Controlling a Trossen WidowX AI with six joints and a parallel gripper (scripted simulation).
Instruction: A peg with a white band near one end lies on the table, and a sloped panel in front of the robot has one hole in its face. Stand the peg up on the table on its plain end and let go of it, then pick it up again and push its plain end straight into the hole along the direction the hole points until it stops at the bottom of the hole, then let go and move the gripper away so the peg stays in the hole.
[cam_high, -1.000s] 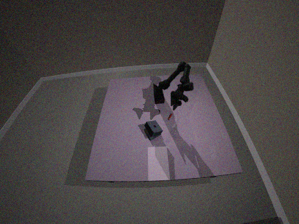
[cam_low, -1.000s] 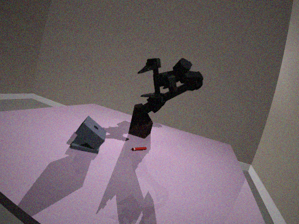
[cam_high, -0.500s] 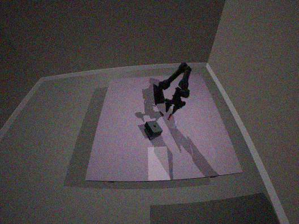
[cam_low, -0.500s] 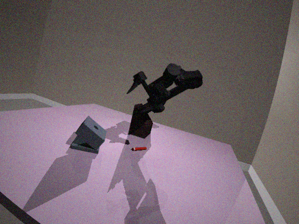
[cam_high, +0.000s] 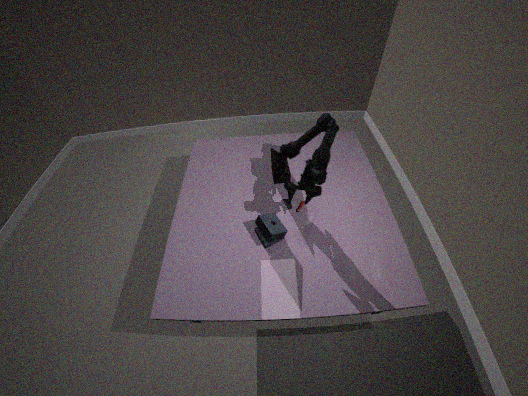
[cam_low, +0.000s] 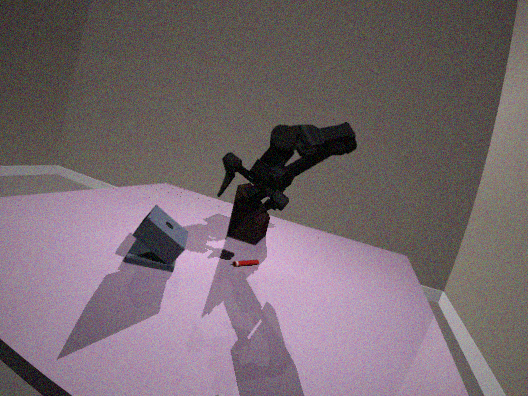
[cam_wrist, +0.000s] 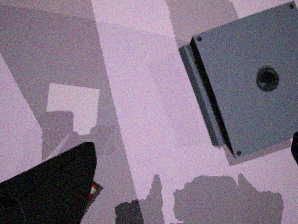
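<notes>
Right now the red peg is 70 mm behind my gripper tip, 20 mm to the left of it and 150 mm below it. Round my gripper tip: sloped panel 80 mm ahead, 130 mm to the right, 90 mm below.
</notes>
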